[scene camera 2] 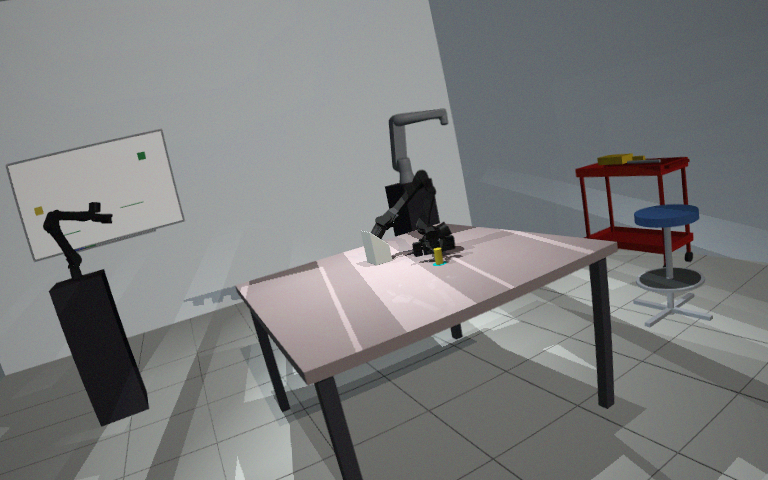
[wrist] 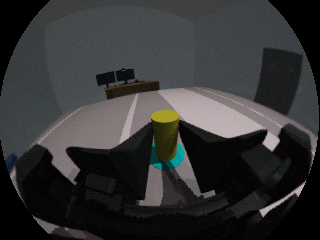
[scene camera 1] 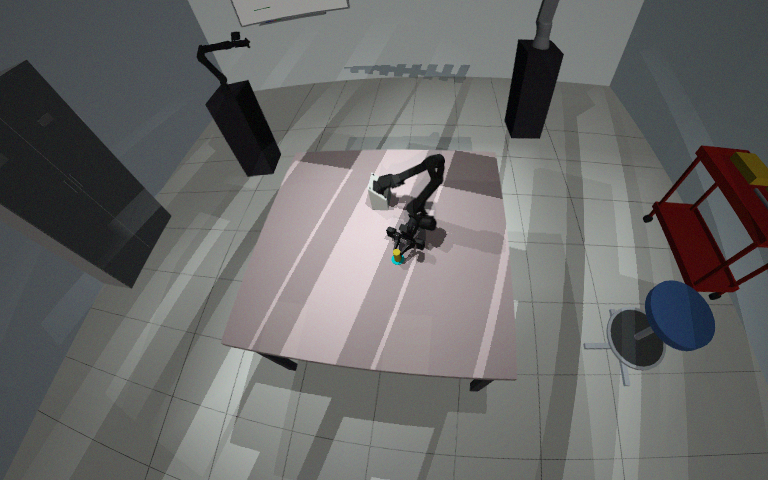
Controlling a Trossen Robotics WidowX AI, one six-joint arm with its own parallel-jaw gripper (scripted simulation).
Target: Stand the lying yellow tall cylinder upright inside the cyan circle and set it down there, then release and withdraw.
In view: my gripper (scene camera 2: 437, 251).
My gripper is seen too in the wrist view (wrist: 165, 124).
